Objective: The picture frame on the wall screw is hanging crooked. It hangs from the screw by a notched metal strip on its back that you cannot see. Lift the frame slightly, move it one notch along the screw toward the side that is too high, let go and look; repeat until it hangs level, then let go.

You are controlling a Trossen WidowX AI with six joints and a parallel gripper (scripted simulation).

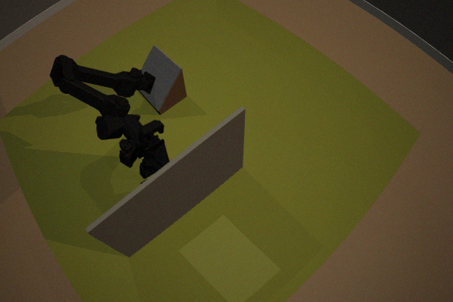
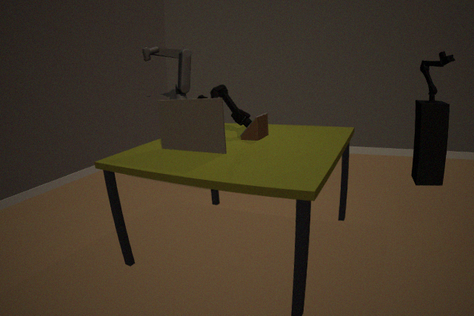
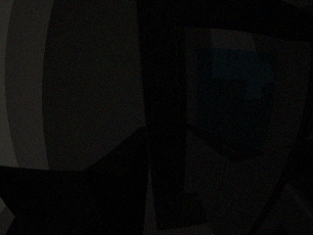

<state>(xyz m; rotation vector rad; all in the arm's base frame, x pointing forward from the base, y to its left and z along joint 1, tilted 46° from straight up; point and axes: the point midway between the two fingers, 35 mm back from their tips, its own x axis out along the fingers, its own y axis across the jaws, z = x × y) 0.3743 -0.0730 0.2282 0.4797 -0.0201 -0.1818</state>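
The dark picture frame is 1 cm to the right of my gripper tip and 5 cm below it. From my gripper tip the other things lie so: upright board: 2 cm ahead, 2 cm to the right, 6 cm below.
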